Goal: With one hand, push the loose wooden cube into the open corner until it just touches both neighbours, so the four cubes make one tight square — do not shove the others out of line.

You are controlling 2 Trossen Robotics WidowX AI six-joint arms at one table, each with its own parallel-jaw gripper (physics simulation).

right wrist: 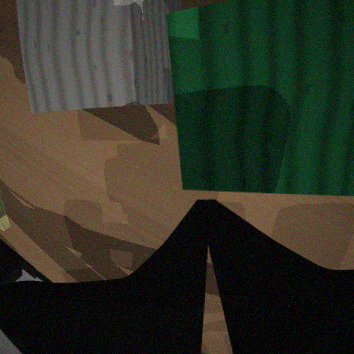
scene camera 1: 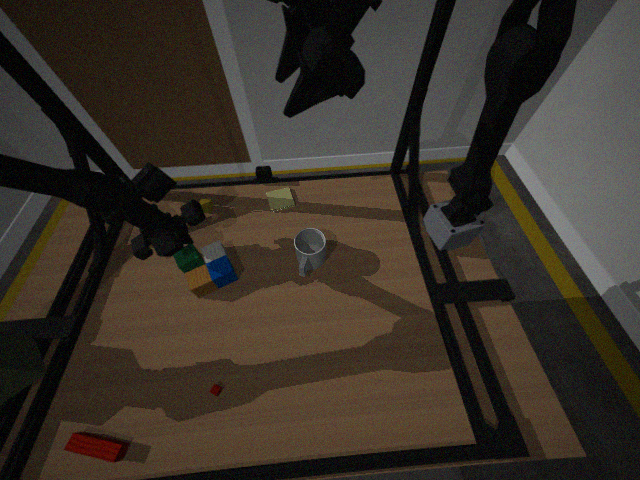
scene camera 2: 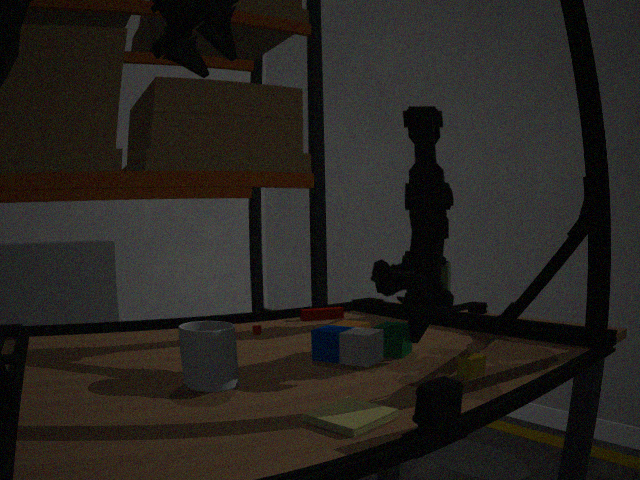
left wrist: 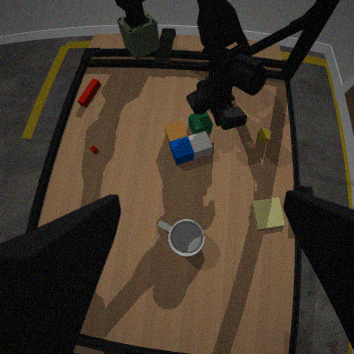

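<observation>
The loose green cube (scene camera 1: pixel 187 259) (scene camera 2: pixel 395 341) (left wrist: pixel 201 123) (right wrist: pixel 240 135) lies close to the white cube (scene camera 1: pixel 214 251) (scene camera 2: pixel 361 347) (left wrist: pixel 201 144) (right wrist: pixel 80 55) and the orange cube (scene camera 1: pixel 200 281) (scene camera 2: pixel 354 323) (left wrist: pixel 176 130). A narrow gap shows towards the orange cube in the left wrist view; contact with the white cube is unclear. The blue cube (scene camera 1: pixel 222 271) (scene camera 2: pixel 326 344) (left wrist: pixel 181 150) touches white and orange. My right gripper (scene camera 2: pixel 417 338) (right wrist: pixel 204 207) is shut and empty, low beside the green cube's outer side; contact is unclear. My left gripper (scene camera 1: pixel 283 97) (scene camera 2: pixel 219 66) (left wrist: pixel 202 201) is open and empty, high above the table.
A grey mug (scene camera 1: pixel 310 248) (scene camera 2: pixel 209 356) (left wrist: pixel 186 237) stands near the blue and white cubes. A pale yellow pad (scene camera 1: pixel 280 199) (scene camera 2: pixel 354 417) (left wrist: pixel 268 213) and a small yellow object (scene camera 2: pixel 471 365) (left wrist: pixel 264 134) lie near one edge. A red block (scene camera 1: pixel 96 446) (left wrist: pixel 89 92) and tiny red cube (scene camera 1: pixel 215 390) (left wrist: pixel 93 149) lie farther off.
</observation>
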